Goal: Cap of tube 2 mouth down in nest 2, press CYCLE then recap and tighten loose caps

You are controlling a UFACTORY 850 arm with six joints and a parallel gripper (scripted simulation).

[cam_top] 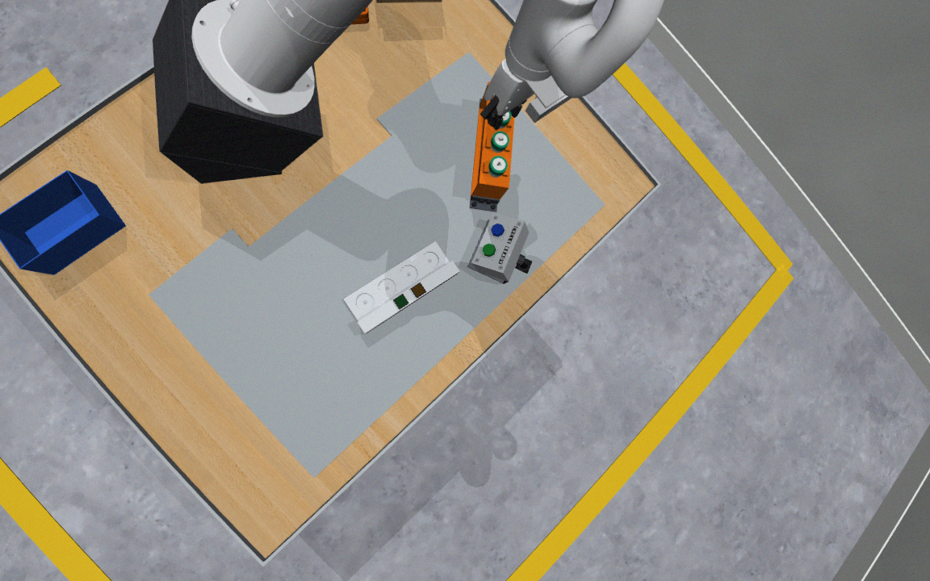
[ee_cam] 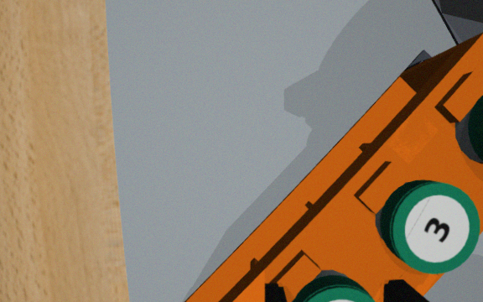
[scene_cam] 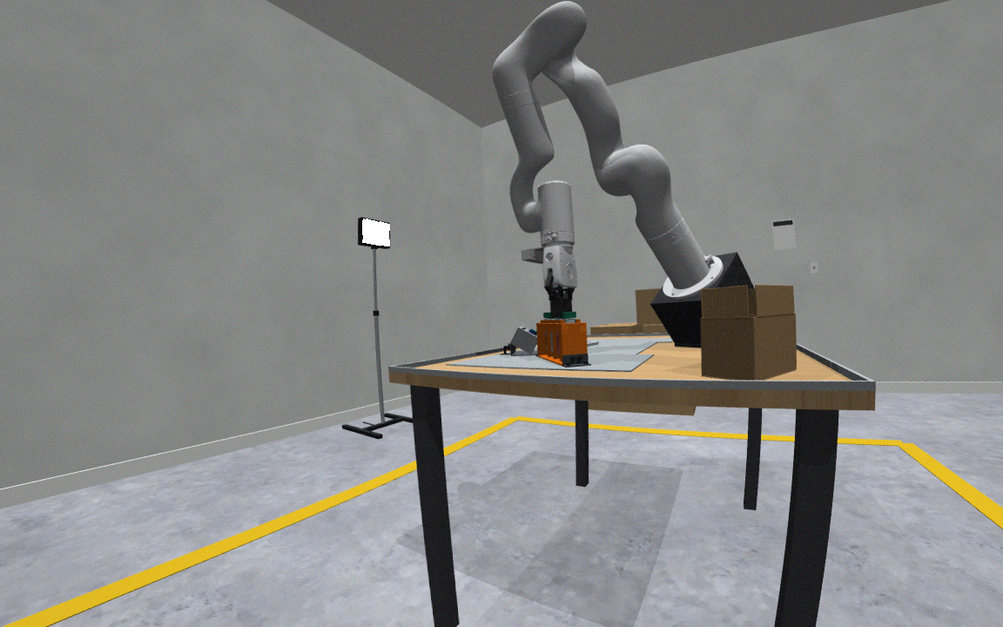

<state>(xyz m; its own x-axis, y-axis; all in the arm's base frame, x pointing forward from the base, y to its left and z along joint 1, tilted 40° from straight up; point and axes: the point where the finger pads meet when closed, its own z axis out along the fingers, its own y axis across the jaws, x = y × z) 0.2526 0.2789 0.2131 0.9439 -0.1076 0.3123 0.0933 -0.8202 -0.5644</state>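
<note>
Now: hand 10 mm above the green-rimmed cap. The rest, counted from my hand: blue cycle key 180 mm ahead, 120 mm to the right, 60 mm below; then key housing 210 mm ahead, 130 mm to the right, 80 mm below; then green ready key 210 mm ahead, 160 mm to the right, 60 mm below.
</note>
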